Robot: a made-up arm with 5 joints. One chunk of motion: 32 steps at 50 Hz.
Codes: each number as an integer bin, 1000 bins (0 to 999) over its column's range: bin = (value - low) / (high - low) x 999, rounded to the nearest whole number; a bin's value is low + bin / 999 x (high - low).
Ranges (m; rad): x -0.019..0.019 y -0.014..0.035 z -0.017..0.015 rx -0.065..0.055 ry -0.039..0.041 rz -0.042..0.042
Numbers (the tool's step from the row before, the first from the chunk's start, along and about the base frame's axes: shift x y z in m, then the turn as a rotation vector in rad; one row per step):
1: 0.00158 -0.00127 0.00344 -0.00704 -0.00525 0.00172
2: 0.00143 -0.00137 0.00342 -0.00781 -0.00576 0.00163
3: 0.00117 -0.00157 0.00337 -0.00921 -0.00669 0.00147
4: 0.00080 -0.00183 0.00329 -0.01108 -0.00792 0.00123
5: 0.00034 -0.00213 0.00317 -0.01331 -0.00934 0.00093
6: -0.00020 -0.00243 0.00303 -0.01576 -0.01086 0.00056
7: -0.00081 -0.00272 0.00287 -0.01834 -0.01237 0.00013
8: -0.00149 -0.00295 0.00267 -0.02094 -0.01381 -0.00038
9: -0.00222 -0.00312 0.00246 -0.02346 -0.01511 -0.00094
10: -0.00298 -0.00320 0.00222 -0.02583 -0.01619 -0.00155
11: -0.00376 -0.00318 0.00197 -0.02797 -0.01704 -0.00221
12: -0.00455 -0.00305 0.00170 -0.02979 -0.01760 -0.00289
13: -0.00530 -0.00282 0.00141 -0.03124 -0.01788 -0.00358
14: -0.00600 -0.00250 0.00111 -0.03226 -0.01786 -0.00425
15: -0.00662 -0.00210 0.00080 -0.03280 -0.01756 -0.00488
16: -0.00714 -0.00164 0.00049 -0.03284 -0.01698 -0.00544
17: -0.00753 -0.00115 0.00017 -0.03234 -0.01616 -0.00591
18: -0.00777 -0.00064 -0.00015 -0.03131 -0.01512 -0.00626
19: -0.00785 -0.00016 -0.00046 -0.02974 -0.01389 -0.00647
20: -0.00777 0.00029 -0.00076 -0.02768 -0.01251 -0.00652
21: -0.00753 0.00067 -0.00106 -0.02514 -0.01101 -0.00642
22: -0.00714 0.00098 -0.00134 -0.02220 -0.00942 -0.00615
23: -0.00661 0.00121 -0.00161 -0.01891 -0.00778 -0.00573
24: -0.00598 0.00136 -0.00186 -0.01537 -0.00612 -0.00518
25: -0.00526 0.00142 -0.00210 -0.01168 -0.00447 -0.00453
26: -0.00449 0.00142 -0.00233 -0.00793 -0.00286 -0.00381
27: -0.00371 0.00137 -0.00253 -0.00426 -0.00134 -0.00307
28: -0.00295 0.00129 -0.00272 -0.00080 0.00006 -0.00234
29: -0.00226 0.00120 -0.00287 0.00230 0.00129 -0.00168
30: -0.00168 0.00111 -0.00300 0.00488 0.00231 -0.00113
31: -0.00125 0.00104 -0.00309 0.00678 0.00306 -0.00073
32: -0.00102 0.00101 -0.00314 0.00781 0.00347 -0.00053
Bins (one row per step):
1: 541 260 638 483 421 520
2: 537 257 637 476 415 519
3: 530 253 636 464 403 517
4: 521 248 633 449 388 514
5: 508 242 630 430 370 511
6: 494 236 625 410 351 506
7: 478 230 620 388 333 501
8: 460 225 614 367 315 495
9: 441 222 608 346 298 488
10: 421 220 600 326 285 481
11: 401 221 592 308 274 473
12: 380 223 584 293 267 465
13: 360 228 575 281 264 457
14: 342 234 565 273 264 449
15: 325 243 556 268 268 441
16: 312 252 546 268 275 435
17: 302 262 536 272 285 429
18: 295 272 526 280 298 425
19: 293 282 516 294 314 423
20: 295 291 507 311 331 422
21: 302 299 498 332 350 423
22: 312 305 489 356 369 426
23: 326 310 480 384 390 431
24: 342 313 473 413 411 438
25: 361 314 465 444 431 446
26: 381 314 458 475 451 454
27: 402 313 452 506 470 463
28: 422 312 446 534 488 472
29: 440 310 441 560 503 480
30: 455 308 437 582 516 486
31: 467 307 434 598 525 491
32: 473 306 433 606 530 493

